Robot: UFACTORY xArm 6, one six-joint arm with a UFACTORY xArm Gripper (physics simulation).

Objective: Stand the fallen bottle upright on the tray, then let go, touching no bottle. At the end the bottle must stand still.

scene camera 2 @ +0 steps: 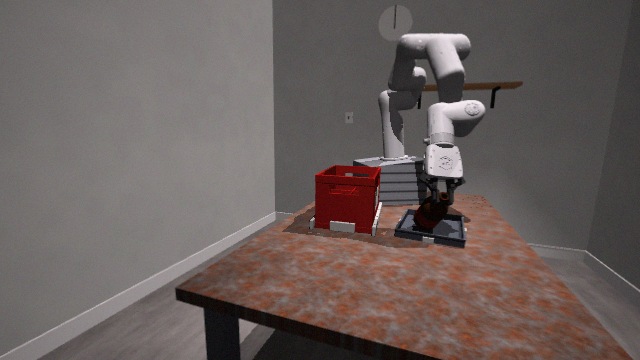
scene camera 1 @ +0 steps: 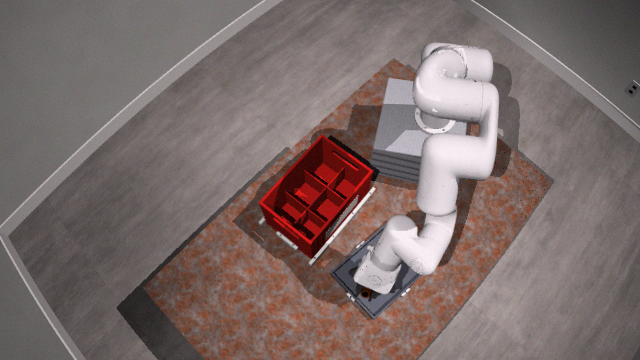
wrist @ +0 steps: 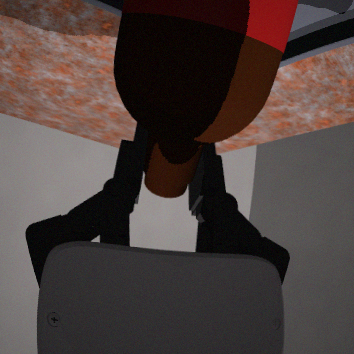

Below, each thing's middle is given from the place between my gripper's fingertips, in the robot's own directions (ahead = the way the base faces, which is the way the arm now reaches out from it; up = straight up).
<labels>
Right now the brown bottle (scene camera 2: pixel 427 216) is 60 mm behind my hand, 40 mm below it and 20 mm to the right of it.
</labels>
